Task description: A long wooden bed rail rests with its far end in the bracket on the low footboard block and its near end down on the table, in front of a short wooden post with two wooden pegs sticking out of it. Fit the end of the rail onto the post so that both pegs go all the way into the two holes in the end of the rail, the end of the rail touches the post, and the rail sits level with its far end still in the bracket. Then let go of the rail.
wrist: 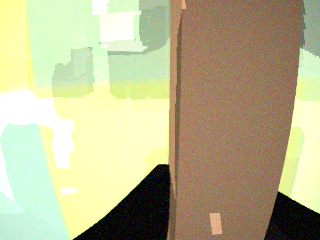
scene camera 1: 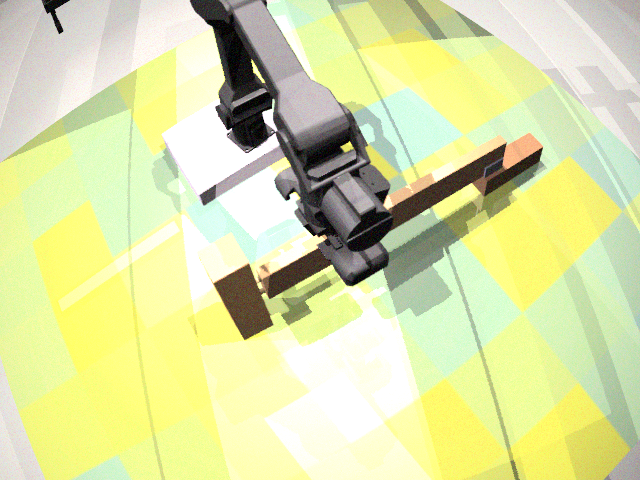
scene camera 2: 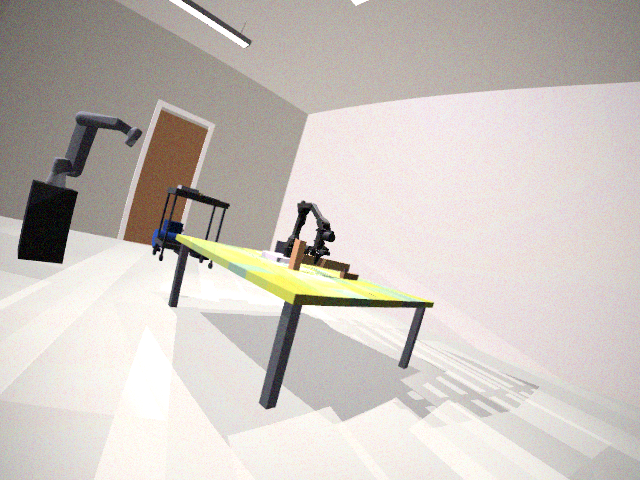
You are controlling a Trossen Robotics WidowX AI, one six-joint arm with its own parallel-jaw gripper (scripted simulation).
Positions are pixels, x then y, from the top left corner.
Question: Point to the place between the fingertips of the gripper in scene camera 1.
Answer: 334,251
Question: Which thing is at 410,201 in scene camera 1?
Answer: A long wooden rail.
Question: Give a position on a long wooden rail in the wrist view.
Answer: At 233,82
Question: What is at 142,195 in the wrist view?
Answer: The gripper.
